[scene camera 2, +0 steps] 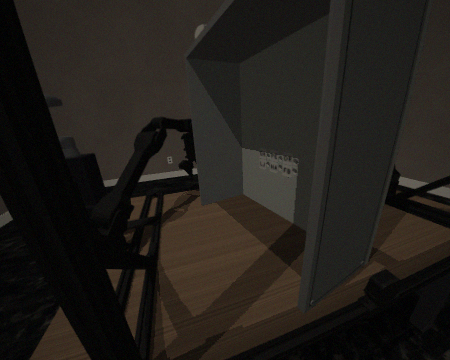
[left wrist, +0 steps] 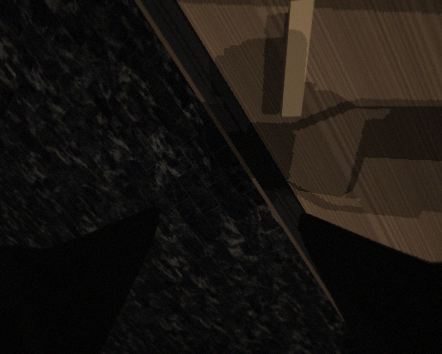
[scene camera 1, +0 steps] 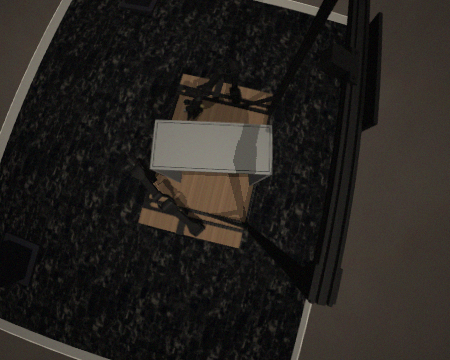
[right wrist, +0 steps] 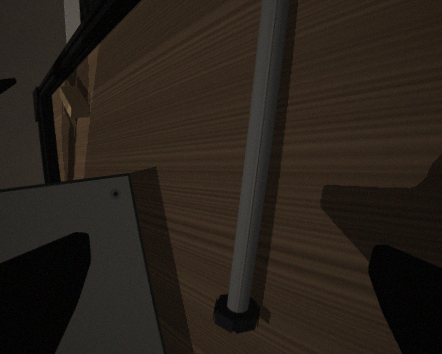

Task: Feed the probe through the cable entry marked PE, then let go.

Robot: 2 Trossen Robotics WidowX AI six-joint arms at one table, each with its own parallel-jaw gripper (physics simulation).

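Frame: origin at the left arm's base, x left, y back, z up, level; centimetres.
Seen in the pictures: left gripper, fingertip midpoint: [scene camera 2: 195, 172] [left wrist: 229, 217] [right wrist: 7, 51]; right gripper, fingertip midpoint: [scene camera 1: 190, 119] [right wrist: 234, 254]; left arm's base at its link origin: [scene camera 1: 199, 228]; right arm's base at its link origin: [scene camera 1: 236, 100].
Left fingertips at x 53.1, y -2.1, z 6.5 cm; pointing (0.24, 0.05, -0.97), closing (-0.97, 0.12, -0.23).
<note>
Pixels of each thing's top centre, then the offset from my left fingertips to it. "spot": a spot on its surface instead.
- long grey rod at its top centre: [right wrist: 231, 140] dz -5.9, dx +8.0, dy -42.8 cm
- grey enclosure at its top centre: [scene camera 2: 261, 19] [scene camera 1: 212, 146] dz +47.8, dx -31.2, dy -36.1 cm
- pale wooden bar at its top centre: [left wrist: 296, 63] [right wrist: 65, 101] dz -6.1, dx -4.0, dy -8.7 cm
- small wooden block at a spot on its surface: [right wrist: 75, 102] spot: dz -7.0, dx -3.3, dy -10.7 cm
The probe, a long grey rod [right wrist: 257, 165] with a black hexagonal end, lies on the wooden table in the right wrist view. My right gripper [scene camera 1: 192, 108] [right wrist: 234, 254] is open above it, one dark finger on each side of the rod in the picture; the fingers do not hold it. The grey enclosure [scene camera 1: 200, 145] [scene camera 2: 215, 145] stands on the table. Its inner panel carries two rows of small labelled entries; PE [scene camera 2: 273, 157] seems to be in the upper row, but the lettering is blurred. My left gripper [scene camera 1: 135, 167] [scene camera 2: 189, 167] [left wrist: 229, 217] is open and empty, out over the table's edge.
A pale wooden bar [left wrist: 298, 60] shows on the table in the left wrist view, and a small wooden block [right wrist: 75, 102] at upper left in the right wrist view. A pale panel [right wrist: 50, 215] stands close beside the rod. Dark frame rails [scene camera 1: 332, 165] run along the right in scene camera 1.
</note>
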